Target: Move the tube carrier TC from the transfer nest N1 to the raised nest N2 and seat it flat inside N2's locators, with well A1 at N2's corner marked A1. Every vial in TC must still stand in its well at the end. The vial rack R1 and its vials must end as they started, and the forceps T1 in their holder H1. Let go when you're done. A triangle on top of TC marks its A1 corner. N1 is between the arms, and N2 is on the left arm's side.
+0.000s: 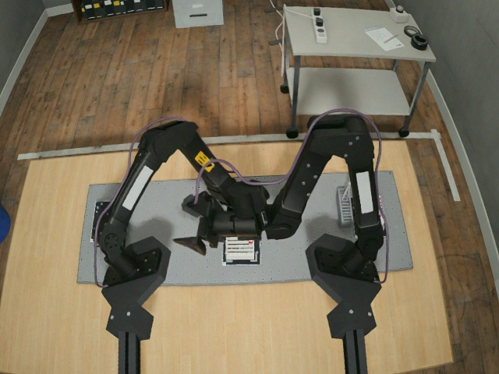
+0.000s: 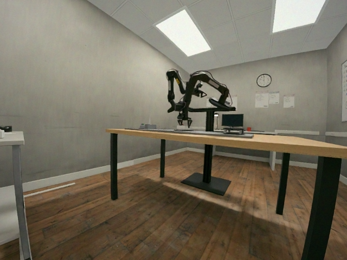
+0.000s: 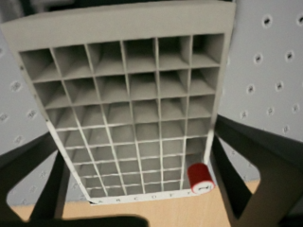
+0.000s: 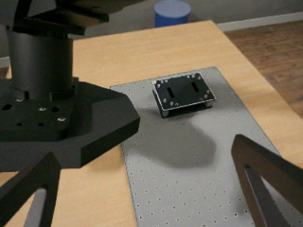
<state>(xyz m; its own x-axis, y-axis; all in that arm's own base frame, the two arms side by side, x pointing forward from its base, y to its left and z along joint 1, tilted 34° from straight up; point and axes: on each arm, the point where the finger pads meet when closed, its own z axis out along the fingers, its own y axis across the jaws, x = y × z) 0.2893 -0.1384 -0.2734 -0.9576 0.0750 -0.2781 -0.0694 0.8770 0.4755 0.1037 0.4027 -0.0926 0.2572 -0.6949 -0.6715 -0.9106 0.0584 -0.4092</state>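
The transfer nest N1 lies 10 mm ahead of my left hand and 30 mm below it. From my left hand the other things lie so: grey forceps holder H1 (110 mm ahead, 350 mm to the right, 20 mm below); then white tube carrier TC (right at my left hand); then black raised nest N2 (70 mm ahead, 450 mm to the left).
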